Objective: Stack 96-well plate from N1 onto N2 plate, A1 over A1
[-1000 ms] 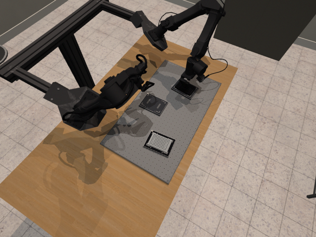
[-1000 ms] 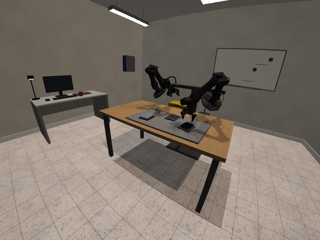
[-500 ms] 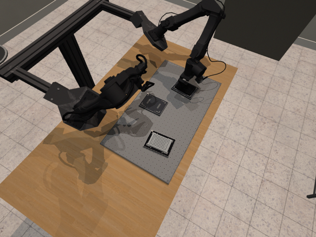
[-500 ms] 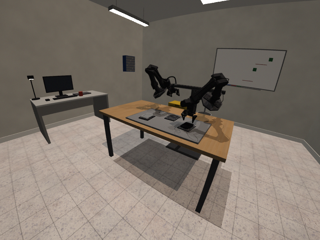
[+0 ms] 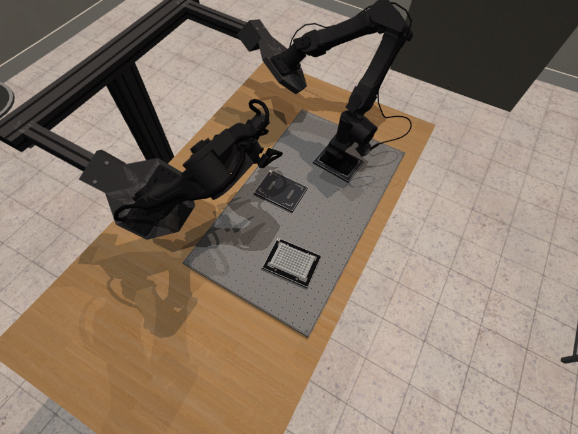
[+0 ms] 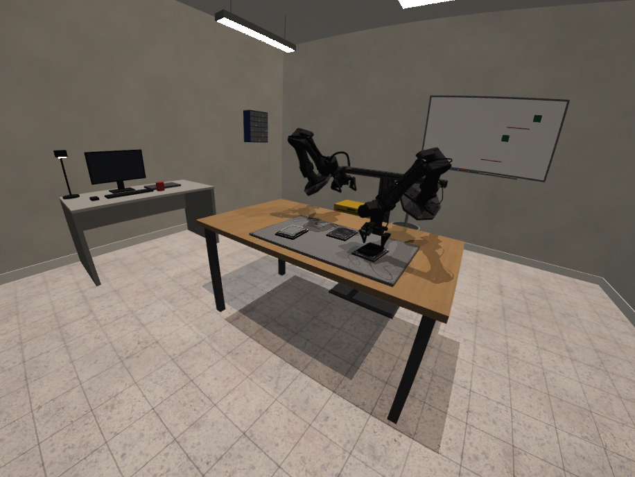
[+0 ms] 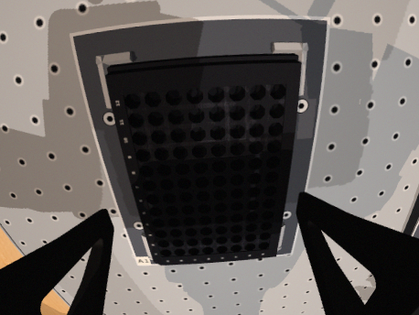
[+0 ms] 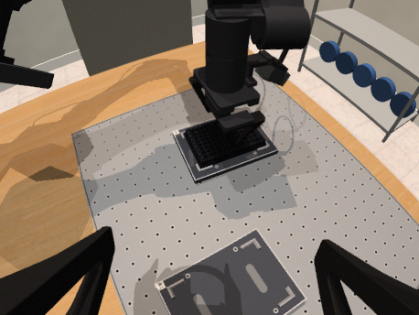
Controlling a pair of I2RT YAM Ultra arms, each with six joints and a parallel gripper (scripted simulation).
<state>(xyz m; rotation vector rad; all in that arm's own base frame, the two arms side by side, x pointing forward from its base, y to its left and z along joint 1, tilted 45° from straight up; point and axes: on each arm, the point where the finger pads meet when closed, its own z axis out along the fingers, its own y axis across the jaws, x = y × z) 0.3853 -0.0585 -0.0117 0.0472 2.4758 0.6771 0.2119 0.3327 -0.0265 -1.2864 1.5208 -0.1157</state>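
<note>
The black 96-well plate is 3 cm below my left hand. From my left hand the other things lie so: white 96-well plate (7 cm ahead, 46 cm to the right, 3 cm below).
</note>
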